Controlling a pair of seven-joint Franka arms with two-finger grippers.
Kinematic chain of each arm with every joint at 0, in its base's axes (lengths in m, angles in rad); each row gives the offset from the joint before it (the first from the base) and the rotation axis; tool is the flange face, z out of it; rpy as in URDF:
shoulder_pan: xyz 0 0 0.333 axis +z
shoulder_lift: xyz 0 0 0 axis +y
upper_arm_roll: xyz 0 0 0.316 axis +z
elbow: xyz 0.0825 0 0 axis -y
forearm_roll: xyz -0.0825 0 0.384 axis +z
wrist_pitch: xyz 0 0 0 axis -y
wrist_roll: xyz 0.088 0 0 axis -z
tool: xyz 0 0 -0.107 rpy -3.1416 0 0
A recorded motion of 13 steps. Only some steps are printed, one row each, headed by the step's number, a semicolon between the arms.
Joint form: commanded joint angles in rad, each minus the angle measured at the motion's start. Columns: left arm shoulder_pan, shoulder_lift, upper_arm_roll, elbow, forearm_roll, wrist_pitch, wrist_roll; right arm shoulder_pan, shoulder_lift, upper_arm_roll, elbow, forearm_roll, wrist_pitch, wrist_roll.
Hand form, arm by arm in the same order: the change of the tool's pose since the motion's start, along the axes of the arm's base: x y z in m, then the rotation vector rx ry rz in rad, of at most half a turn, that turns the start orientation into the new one. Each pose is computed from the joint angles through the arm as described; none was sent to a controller.
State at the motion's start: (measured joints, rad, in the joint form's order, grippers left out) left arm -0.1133 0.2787 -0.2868 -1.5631 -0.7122 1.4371 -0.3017; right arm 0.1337 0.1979 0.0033 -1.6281 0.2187 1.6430 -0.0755
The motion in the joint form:
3: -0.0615 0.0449 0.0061 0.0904 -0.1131 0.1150 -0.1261; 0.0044 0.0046 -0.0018 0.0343 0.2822 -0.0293 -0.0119
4: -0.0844 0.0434 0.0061 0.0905 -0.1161 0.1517 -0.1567; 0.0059 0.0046 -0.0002 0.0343 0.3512 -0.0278 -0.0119
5: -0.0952 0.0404 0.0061 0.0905 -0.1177 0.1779 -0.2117; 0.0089 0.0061 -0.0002 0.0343 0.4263 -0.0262 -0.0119
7: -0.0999 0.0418 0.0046 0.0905 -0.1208 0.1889 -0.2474; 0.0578 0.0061 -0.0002 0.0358 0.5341 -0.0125 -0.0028
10: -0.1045 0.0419 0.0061 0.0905 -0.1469 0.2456 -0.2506; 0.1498 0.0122 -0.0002 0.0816 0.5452 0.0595 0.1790
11: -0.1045 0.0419 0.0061 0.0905 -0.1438 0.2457 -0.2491; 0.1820 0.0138 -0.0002 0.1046 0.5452 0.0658 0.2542
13: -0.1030 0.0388 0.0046 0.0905 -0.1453 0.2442 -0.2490; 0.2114 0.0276 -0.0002 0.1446 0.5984 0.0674 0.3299
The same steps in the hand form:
3: 0.0151 -0.0407 0.0263 -0.0749 0.0051 0.1406; -0.0002 0.0296 0.0211 0.2764 0.0322 -0.0435
4: 0.0120 -0.0530 0.0286 -0.0683 0.0007 0.1649; -0.0005 0.0375 0.0247 0.3433 0.0401 -0.0567
5: 0.0112 -0.0586 0.0314 -0.0473 0.0154 0.2084; -0.0004 0.0457 0.0282 0.4155 0.0503 -0.0718
7: 0.0108 -0.0620 0.0313 -0.0340 0.0334 0.2335; -0.0066 0.0827 0.0364 0.5163 0.0671 -0.0627
10: 0.0169 -0.0645 0.0351 -0.0654 0.0164 0.2814; -0.0123 0.1358 0.0586 0.5018 0.0721 -0.1595
11: 0.0169 -0.0643 0.0349 -0.0637 0.0136 0.2799; -0.0176 0.1548 0.0690 0.4932 0.0886 -0.1921
13: 0.0162 -0.0641 0.0370 -0.0661 0.0125 0.2790; -0.0208 0.1769 0.0832 0.5341 0.1263 -0.2339

